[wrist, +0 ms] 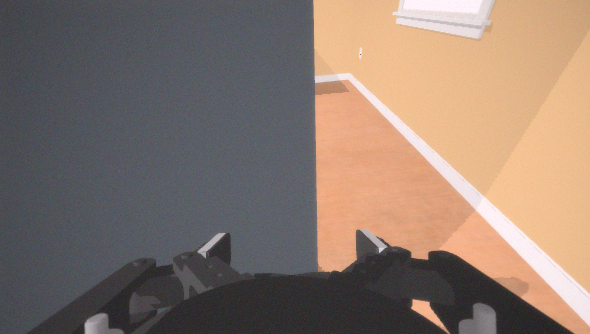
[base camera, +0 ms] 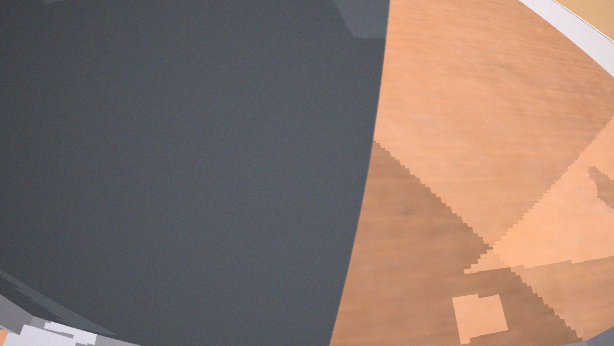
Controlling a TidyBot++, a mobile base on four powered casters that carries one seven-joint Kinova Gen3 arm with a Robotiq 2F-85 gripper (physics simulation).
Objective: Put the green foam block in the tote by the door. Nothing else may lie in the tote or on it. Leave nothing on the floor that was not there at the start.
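Places are measured from the arm's base along level axes (x ahead, y left, z up), in centimetres.
Pixels of known places: gripper, between the fingertips: (wrist: pixel 293 245).
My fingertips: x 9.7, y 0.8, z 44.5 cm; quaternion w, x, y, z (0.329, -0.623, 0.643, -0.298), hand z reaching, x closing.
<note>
Behind a point stands the place of what it marks.
My gripper (wrist: pixel 293 245) {x 9.7, y 0.8, z 44.5 cm} is open, with nothing between its fingers, at the bottom of the wrist view. The green foam block, the tote and the door do not show in the base camera view or the wrist view.
A large dark grey upright panel (base camera: pixel 200 165) {x 16.7, y 2.8, z -11.5 cm} (wrist: pixel 155 135) {x 16.2, y 10.8, z 50.3 cm} fills the left of both views, very close. Wooden floor (base camera: pixel 465 100) {x 63.2, y -27.6, z -39.7 cm} (wrist: pixel 380 185) {x 103.5, y -49.5, z -39.7 cm} runs along its right side to a yellow wall (wrist: pixel 500 100) {x 97.0, y -92.9, z 14.3 cm} with a white baseboard (base camera: pixel 575 30) {x 113.0, y -90.5, z -35.5 cm} (wrist: pixel 440 162) {x 114.1, y -90.4, z -33.0 cm}. Part of a window (wrist: pixel 442 22) {x 150.9, y -87.7, z 40.6 cm} shows high up.
</note>
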